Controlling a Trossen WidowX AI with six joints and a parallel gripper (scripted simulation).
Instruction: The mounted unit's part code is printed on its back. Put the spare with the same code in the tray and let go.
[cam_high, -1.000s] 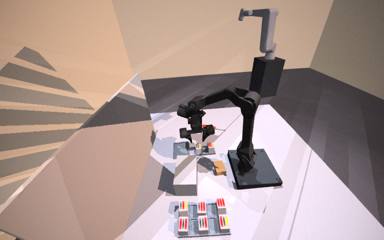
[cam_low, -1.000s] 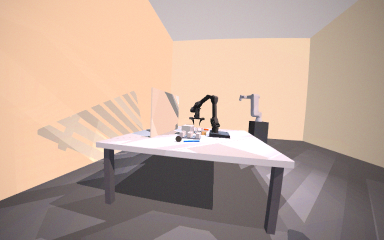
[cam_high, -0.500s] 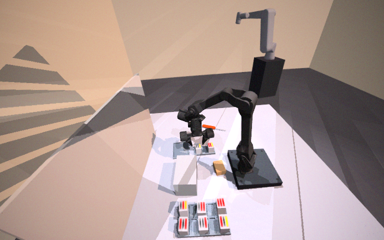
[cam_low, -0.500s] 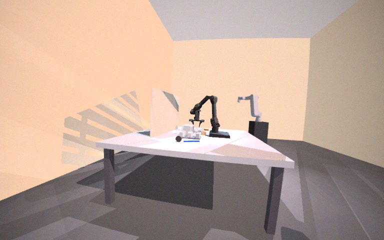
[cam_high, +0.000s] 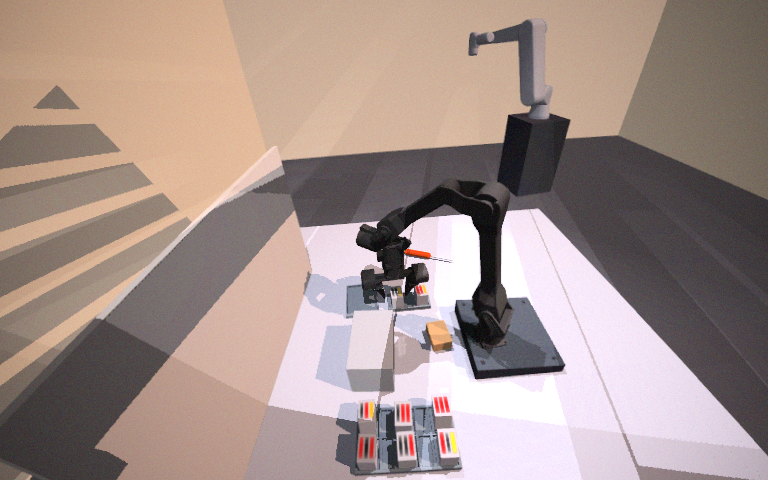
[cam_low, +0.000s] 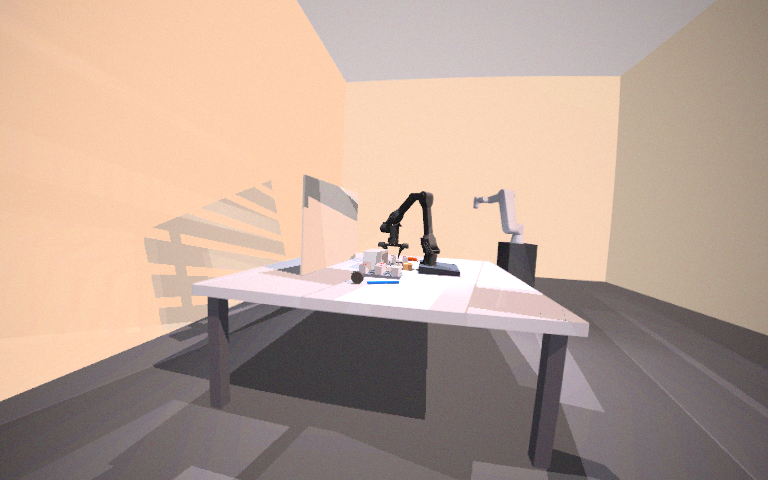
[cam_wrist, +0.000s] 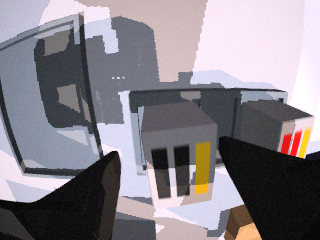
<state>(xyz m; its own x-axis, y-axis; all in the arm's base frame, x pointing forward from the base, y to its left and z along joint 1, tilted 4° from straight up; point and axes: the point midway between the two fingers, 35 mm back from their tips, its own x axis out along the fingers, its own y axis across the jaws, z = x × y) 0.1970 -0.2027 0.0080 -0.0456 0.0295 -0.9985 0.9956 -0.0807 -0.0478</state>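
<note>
Right now the grey tray is 100 mm ahead of my gripper tip, 40 mm to the right of it and 30 mm below it. Also, from my gripper tip: tan block 150 mm to the left, 80 mm behind, 20 mm below; blue pen 540 mm to the left, 50 mm ahead, 30 mm below.
</note>
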